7 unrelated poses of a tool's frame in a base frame.
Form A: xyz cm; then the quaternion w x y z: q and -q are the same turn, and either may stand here.
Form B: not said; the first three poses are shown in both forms.
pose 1, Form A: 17.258, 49.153, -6.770, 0.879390, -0.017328, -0.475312, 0.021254
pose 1, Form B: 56.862, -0.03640, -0.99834, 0.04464, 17.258, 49.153, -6.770
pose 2, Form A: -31.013, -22.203, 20.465, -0.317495, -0.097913, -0.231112, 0.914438
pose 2, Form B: 142.977, 0.10326, 0.24372, -0.96433, -31.013, -22.203, 20.465
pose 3, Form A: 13.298, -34.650, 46.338, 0.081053, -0.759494, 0.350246, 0.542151
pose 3, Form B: 170.702, -0.76200, 0.35140, 0.54394, 13.298, -34.650, 46.338
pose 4, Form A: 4.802, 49.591, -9.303, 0.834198, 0.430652, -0.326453, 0.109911
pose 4, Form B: 66.935, 0.78092, -0.59197, 0.19931, 4.802, 49.591, -9.303
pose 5, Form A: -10.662, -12.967, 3.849, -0.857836, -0.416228, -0.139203, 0.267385
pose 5, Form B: 61.851, 0.80990, 0.27086, -0.52028, -10.662, -12.967, 3.849
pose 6, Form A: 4.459, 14.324, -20.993, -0.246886, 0.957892, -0.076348, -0.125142
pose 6, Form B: 151.413, -0.98849, 0.07879, 0.12914, 4.459, 14.324, -20.993
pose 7, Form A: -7.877, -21.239, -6.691, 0.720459, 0.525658, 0.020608, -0.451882
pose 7, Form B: 87.815, 0.75798, 0.02972, -0.65160, -7.877, -21.239, -6.691
